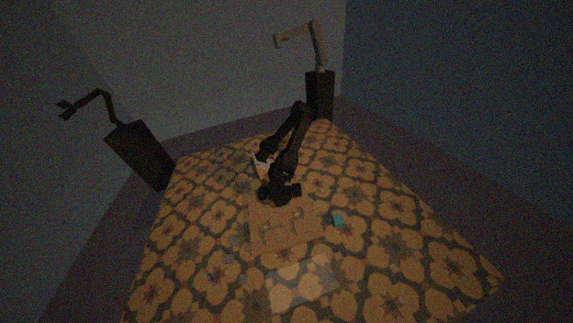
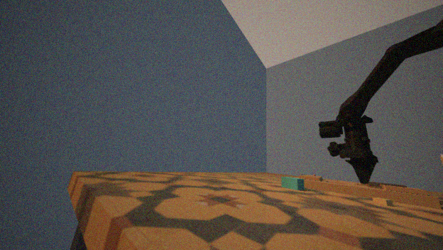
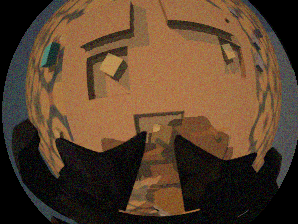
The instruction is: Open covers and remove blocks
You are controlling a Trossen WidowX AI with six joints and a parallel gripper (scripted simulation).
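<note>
Right now the tan puzzle board is 4 cm ahead of my gripper tip, 1 cm to the right of it and 1 cm below it. Also, from my gripper tip: teal block (19 cm ahead, 17 cm to the left, 1 cm below).
</note>
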